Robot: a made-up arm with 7 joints. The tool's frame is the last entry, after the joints.
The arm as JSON. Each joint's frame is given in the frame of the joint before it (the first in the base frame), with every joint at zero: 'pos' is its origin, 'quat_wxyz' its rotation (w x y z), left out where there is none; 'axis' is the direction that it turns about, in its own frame. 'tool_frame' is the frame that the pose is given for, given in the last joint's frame.
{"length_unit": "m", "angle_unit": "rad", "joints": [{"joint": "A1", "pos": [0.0, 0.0, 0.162], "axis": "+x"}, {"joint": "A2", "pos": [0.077, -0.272, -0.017], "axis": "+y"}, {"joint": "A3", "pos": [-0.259, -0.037, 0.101], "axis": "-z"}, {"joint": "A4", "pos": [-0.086, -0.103, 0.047], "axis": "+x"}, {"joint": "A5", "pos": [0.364, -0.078, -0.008], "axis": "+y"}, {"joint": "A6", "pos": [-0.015, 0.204, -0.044], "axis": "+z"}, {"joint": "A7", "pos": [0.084, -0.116, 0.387], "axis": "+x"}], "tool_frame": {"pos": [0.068, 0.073, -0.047]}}
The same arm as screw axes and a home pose.
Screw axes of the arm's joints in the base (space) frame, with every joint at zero. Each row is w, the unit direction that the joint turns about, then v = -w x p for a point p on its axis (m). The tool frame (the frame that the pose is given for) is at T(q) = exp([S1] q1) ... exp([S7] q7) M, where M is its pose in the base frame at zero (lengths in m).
S1: w 1 0 0 v 0.0000 0.1620 0.0000
S2: w 0 1 0 v -0.1450 0.0000 0.0770
S3: w 0 0 -1 v 0.3090 -0.1820 0.0000
S4: w 1 0 0 v 0.0000 0.2930 0.4120
S5: w 0 1 0 v -0.2850 0.0000 0.0960
S6: w 0 0 1 v -0.2860 -0.0810 0.0000
S7: w 1 0 0 v 0.0000 0.6280 0.4020
M =
1 0 0 0.2330
0 1 0 -0.3290
0 0 1 0.5810
0 0 0 1

